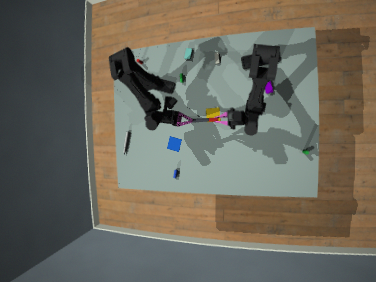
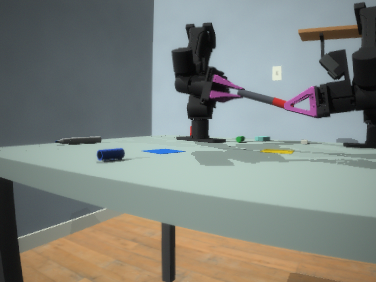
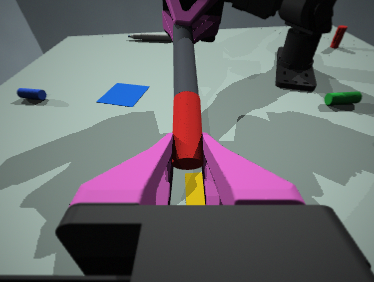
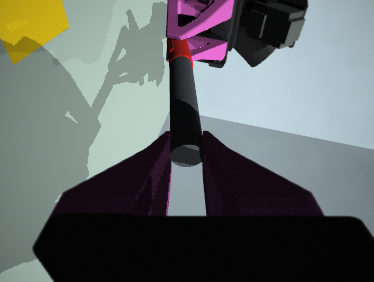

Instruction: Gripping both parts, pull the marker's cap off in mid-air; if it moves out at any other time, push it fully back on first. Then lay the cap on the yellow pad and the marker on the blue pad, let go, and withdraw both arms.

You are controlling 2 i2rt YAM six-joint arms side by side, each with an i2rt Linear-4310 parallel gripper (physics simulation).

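Places are measured from the left arm's base along level axes (x left, y ahead, z down), in metres.
Pixels of known places: left gripper, fingertip midpoint: (image 1: 214, 119) (image 2: 284, 106) (image 3: 187, 140) (image 4: 173, 49); right gripper, fingertip midpoint: (image 1: 192, 120) (image 2: 243, 93) (image 3: 182, 35) (image 4: 187, 140); right arm's base, link origin: (image 1: 158, 84) (image 2: 199, 140) (image 3: 293, 67).
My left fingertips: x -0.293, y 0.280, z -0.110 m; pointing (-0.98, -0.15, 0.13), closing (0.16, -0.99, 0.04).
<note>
Ahead of a thing's pixels: the offset from my left fingertips to its middle.
The grey marker {dz -0.019, dx -0.049, dy -0.007 m} (image 1: 201, 120) (image 2: 256, 96) (image 3: 185, 65) (image 4: 185, 100) is in mid-air, tilted slightly down toward its red cap {dz -0.005, dx -0.004, dy -0.001 m} (image 1: 213, 119) (image 2: 279, 102) (image 3: 187, 117) (image 4: 180, 50). Cap and marker are in line, and no gap shows between them. My left gripper (image 2: 286, 104) (image 3: 187, 140) is shut on the cap. My right gripper (image 1: 192, 120) (image 2: 241, 92) (image 4: 187, 140) is shut on the marker's far end. The yellow pad {dz +0.109, dx -0.015, dy -0.035 m} (image 1: 213, 111) (image 2: 277, 151) (image 3: 195, 189) (image 4: 40, 20) lies below the cap. The blue pad {dz +0.109, dx -0.272, dy +0.088 m} (image 1: 174, 144) (image 2: 164, 151) (image 3: 123, 95) lies apart from it.
A blue cylinder {dz +0.099, dx -0.294, dy +0.263 m} (image 1: 176, 173) (image 2: 111, 154) and a dark pen {dz +0.100, dx -0.590, dy +0.030 m} (image 1: 127, 142) (image 2: 80, 140) lie near the blue pad. A green cylinder {dz +0.099, dx -0.153, dy -0.281 m} (image 1: 182, 78), a teal block {dz +0.102, dx -0.089, dy -0.412 m} (image 1: 189, 54), a whitish piece {dz +0.104, dx +0.066, dy -0.342 m} (image 1: 218, 58) and a red piece {dz +0.086, dx -0.392, dy -0.447 m} (image 1: 139, 61) are farther back. A purple block {dz +0.102, dx +0.302, dy -0.122 m} (image 1: 269, 87) is beside the left arm.
</note>
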